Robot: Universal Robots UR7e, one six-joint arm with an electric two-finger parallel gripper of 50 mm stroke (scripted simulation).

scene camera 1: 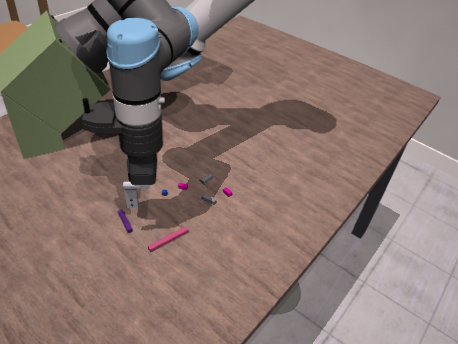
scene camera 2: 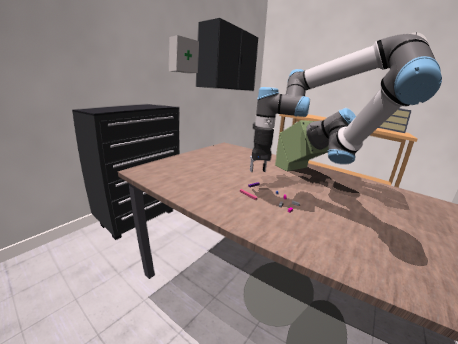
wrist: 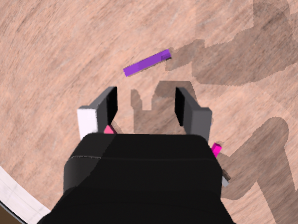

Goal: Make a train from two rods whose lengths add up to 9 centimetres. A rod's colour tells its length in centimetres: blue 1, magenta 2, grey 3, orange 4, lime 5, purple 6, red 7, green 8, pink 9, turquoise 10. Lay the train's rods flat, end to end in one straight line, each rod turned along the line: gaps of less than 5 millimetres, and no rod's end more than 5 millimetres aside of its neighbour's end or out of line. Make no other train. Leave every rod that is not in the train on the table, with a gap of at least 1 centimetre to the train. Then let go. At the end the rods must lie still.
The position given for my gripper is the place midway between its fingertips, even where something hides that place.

I see my gripper (scene camera 1: pixel 134 195).
My gripper also shows in the wrist view (wrist: pixel 146 98).
